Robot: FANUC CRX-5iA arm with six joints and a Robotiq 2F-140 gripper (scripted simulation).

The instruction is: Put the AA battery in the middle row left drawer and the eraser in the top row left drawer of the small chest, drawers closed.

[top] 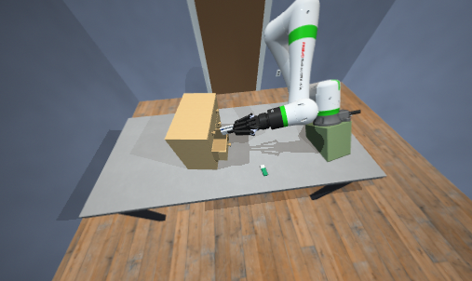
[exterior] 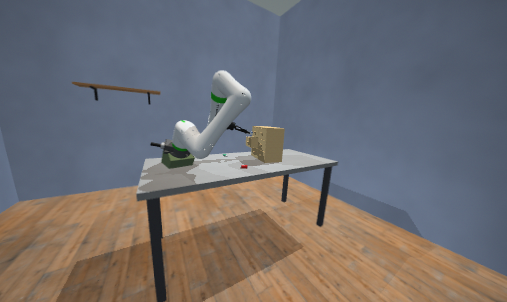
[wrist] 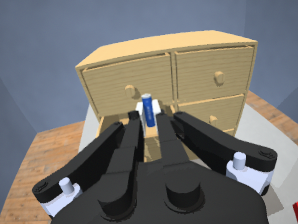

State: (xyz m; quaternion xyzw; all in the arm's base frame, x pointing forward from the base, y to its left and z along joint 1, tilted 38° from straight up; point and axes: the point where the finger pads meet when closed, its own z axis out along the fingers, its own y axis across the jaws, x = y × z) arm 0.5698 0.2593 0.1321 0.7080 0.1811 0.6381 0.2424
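The blue AA battery is 2 cm ahead of my hand and 1 cm below it. Round my hand: red block (15 cm behind, 30 cm to the right, 24 cm below).
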